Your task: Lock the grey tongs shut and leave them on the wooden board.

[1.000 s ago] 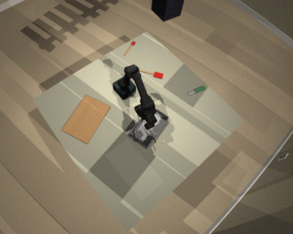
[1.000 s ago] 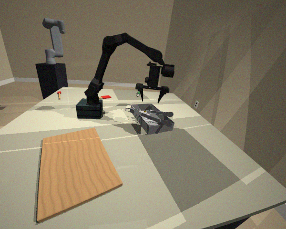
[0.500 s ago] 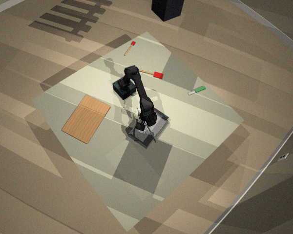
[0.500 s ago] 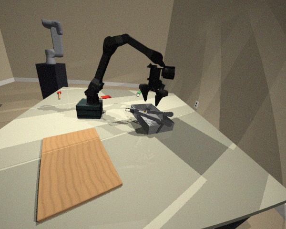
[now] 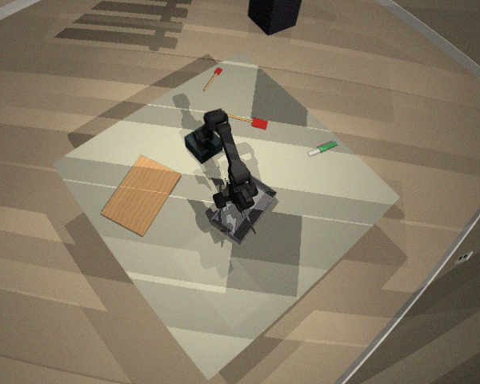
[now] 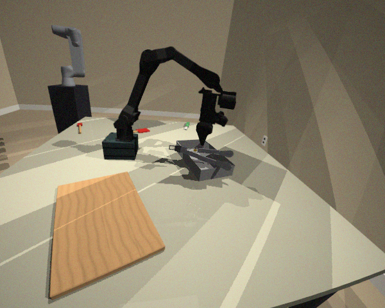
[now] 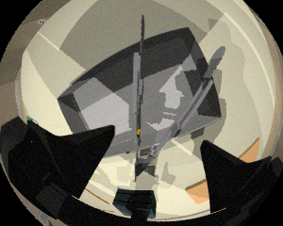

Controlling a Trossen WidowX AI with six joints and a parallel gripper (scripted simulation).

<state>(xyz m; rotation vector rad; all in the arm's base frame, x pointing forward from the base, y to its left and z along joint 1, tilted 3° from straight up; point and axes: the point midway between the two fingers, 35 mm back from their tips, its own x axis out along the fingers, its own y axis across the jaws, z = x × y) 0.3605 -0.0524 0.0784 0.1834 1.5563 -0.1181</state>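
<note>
Right now the grey roasting tin is 2 cm ahead of my gripper tip, 5 cm to the left of it and 10 cm below it. Round my gripper tip: red spatula: 41 cm behind, 36 cm to the left, 12 cm below; then wooden board: 32 cm behind, 32 cm to the right, 12 cm below.
</note>
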